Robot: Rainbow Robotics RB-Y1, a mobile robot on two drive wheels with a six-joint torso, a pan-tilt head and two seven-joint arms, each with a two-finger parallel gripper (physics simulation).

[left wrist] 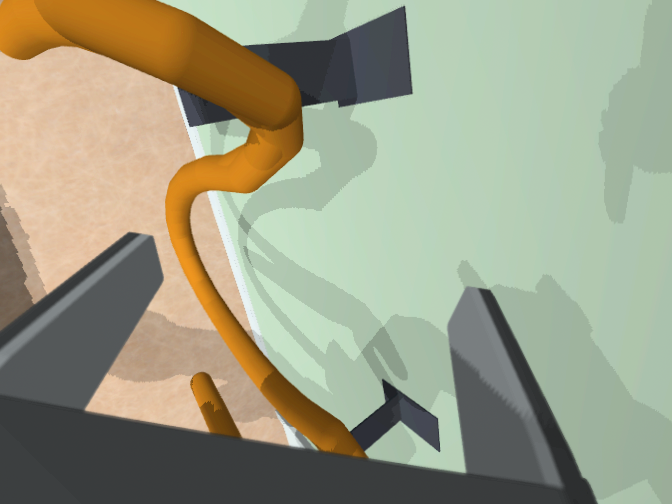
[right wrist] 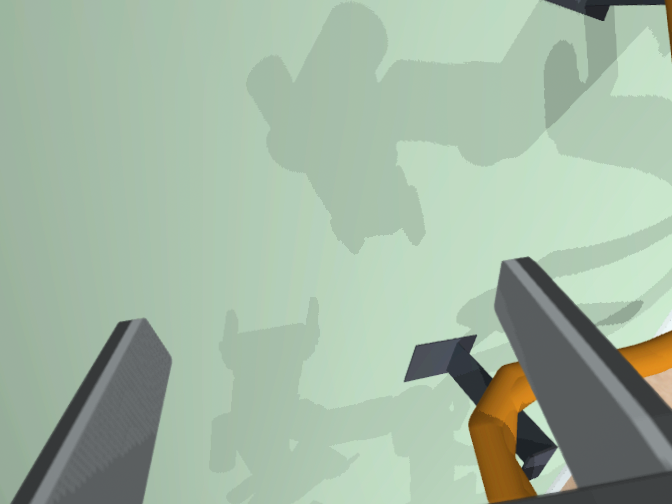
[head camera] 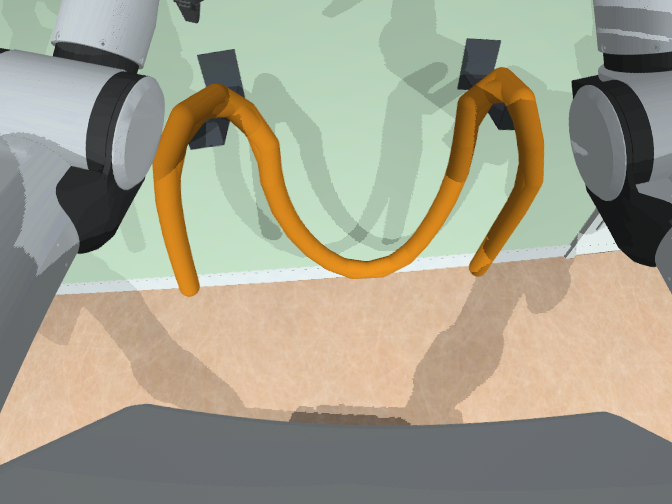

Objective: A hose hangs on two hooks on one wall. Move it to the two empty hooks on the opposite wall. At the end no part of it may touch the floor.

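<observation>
An orange hose [head camera: 352, 265] hangs on two dark hooks on the green wall, the left hook [head camera: 219, 97] and the right hook [head camera: 480, 70]. Its middle sags low between them, and both ends hang down near the baseboard. In the left wrist view my left gripper [left wrist: 303, 347] is open and empty, a little away from the wall. The hose [left wrist: 217, 81] lies over a hook [left wrist: 347, 70] above the fingers. In the right wrist view my right gripper [right wrist: 336, 347] is open and empty, facing bare wall. A hook [right wrist: 472, 379] with the hose [right wrist: 499, 428] on it sits by the right finger.
My two upper arms fill the left side [head camera: 65, 141] and the right side [head camera: 624, 141] of the head view. My grey base [head camera: 336, 461] spans the bottom. A tan floor [head camera: 325, 336] meets the wall at a white baseboard [head camera: 271, 276].
</observation>
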